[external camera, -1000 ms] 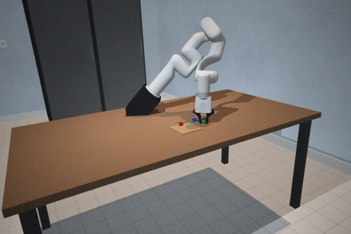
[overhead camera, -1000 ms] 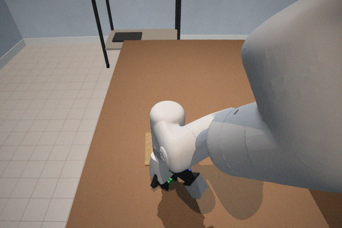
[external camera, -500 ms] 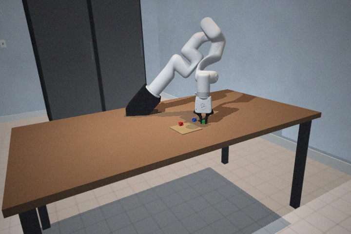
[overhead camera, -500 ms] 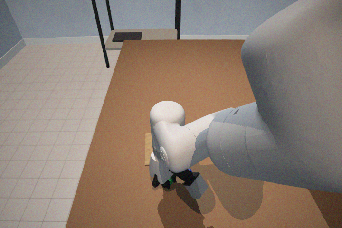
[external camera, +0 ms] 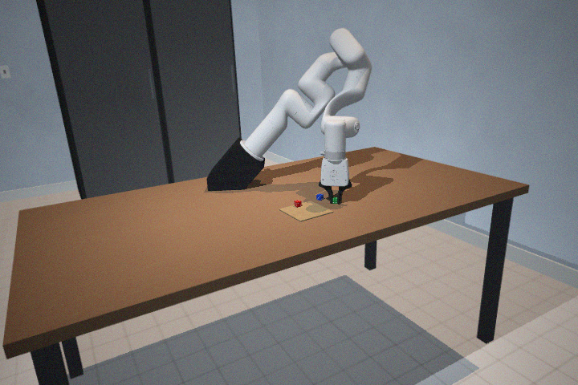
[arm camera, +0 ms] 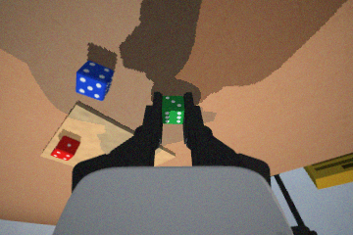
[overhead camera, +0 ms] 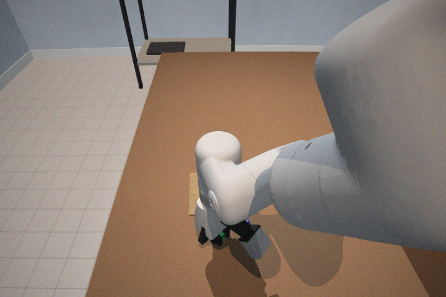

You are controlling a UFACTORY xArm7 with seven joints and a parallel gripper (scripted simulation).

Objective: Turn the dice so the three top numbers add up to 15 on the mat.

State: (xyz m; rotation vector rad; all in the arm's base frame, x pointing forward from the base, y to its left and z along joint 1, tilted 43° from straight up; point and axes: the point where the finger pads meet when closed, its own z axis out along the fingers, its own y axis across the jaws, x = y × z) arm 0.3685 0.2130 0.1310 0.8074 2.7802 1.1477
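Right now my hand is 40 mm short of the tan mat, 130 mm to the left of it and 20 mm above it. The rest, counted from my hand: blue die (60 mm behind, 40 mm to the right, 10 mm below); green die (10 mm below); red die (10 mm behind, 140 mm to the right, 10 mm below).
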